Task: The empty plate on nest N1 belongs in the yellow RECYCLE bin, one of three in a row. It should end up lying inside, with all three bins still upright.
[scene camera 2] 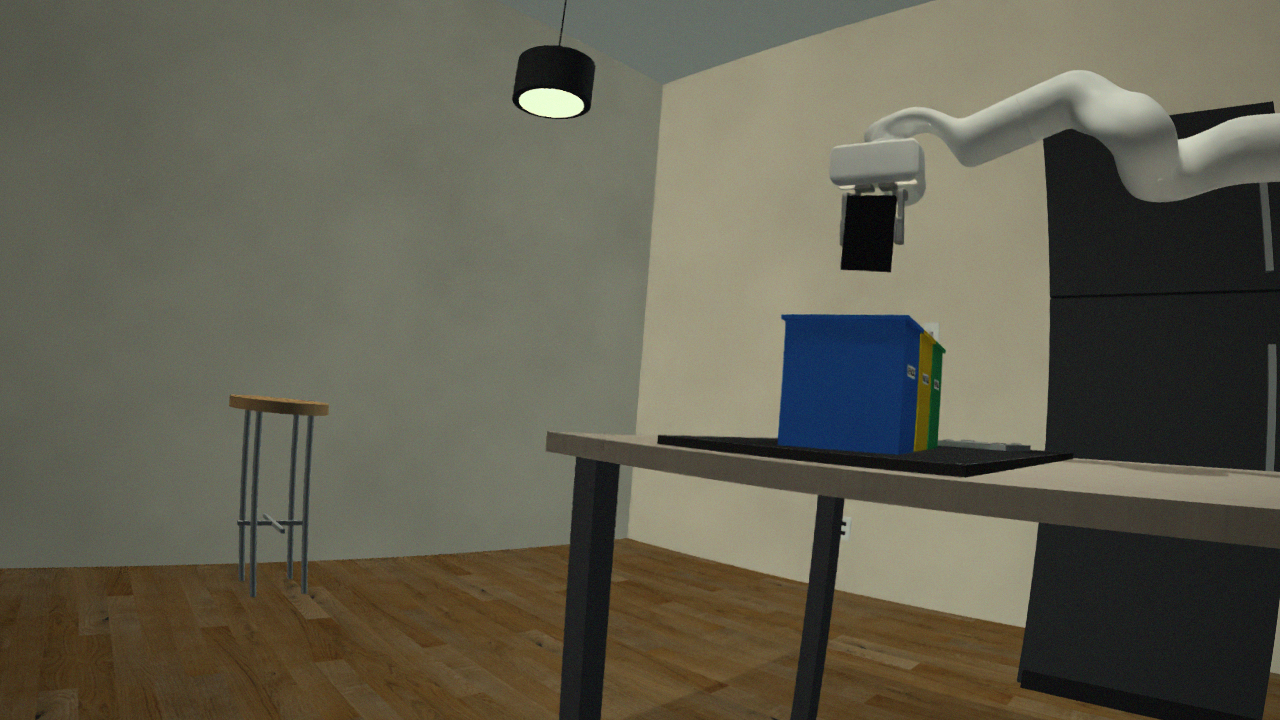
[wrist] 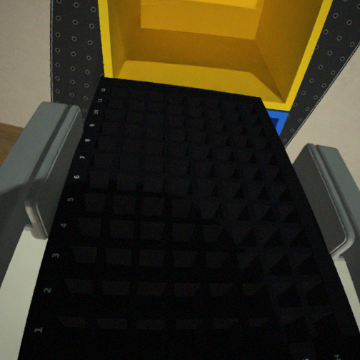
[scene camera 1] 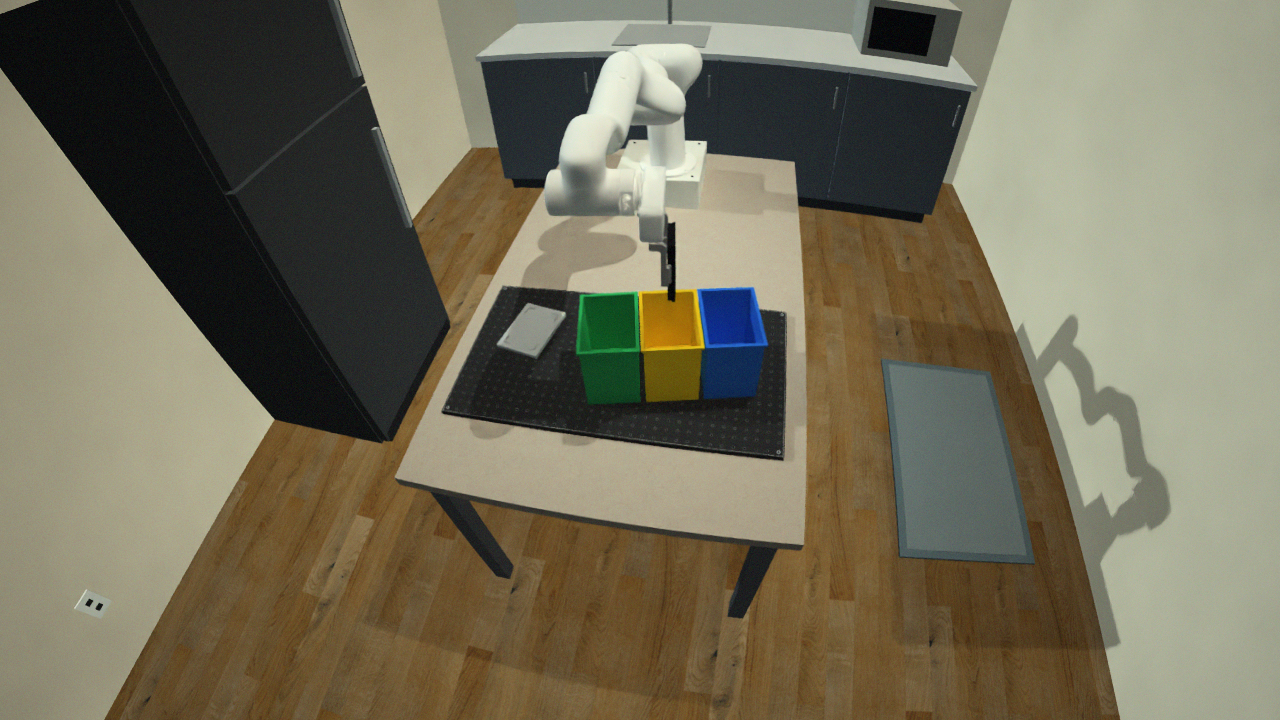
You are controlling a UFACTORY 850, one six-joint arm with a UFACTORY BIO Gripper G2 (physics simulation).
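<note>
My gripper (scene camera 1: 666, 272) (scene camera 2: 871, 239) (wrist: 192, 182) is shut on the black plate (scene camera 1: 672, 250) (scene camera 2: 868, 252) (wrist: 185, 240), one finger on each long side. The plate hangs nearly upright with its wells showing in the wrist view. In scene camera 2 its lower edge is clear above the bins. The yellow bin (scene camera 1: 672, 374) (scene camera 2: 921, 407) (wrist: 200, 45) stands upright between the green bin (scene camera 1: 612, 376) (scene camera 2: 936, 407) and the blue bin (scene camera 1: 732, 371) (scene camera 2: 841, 385) (wrist: 281, 120), both upright. The wrist view shows the yellow opening beyond the plate's far edge.
A pale grey nest (scene camera 1: 531, 329) (scene camera 2: 984, 445) lies beside the green bin, on the black perforated board (scene camera 1: 528, 394) (scene camera 2: 733, 444) (wrist: 75, 30). The board lies on the table (scene camera 1: 590, 479) (scene camera 2: 716, 465). A dark fridge (scene camera 1: 313, 223) (scene camera 2: 1154, 376) stands beyond the table's side.
</note>
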